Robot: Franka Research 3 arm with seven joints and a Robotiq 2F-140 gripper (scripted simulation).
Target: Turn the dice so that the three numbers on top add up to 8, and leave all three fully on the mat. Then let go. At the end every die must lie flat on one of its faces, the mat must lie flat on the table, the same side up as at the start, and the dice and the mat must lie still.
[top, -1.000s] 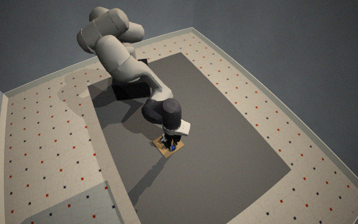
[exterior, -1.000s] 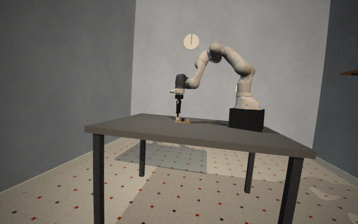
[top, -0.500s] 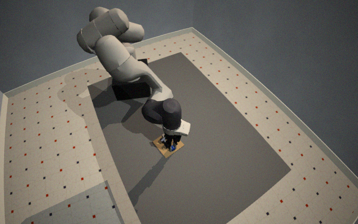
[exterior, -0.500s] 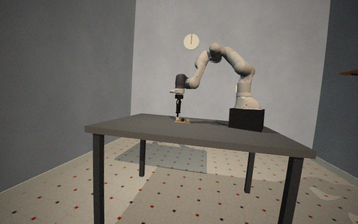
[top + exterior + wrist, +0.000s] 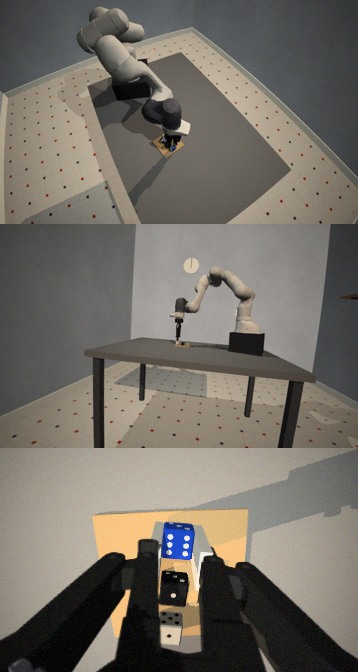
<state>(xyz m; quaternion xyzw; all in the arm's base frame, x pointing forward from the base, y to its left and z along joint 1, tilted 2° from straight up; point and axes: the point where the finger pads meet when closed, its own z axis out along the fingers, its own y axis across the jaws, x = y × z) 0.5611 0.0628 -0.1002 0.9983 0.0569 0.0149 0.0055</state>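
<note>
The blue die lies 2 cm below my hand. The rest, counted from my hand: black die 5 cm behind, 3 cm below, 1 cm to the right; then white die 10 cm behind, 3 cm below, 1 cm to the right; then tan mat 5 cm behind, 4 cm below, 1 cm to the right.
</note>
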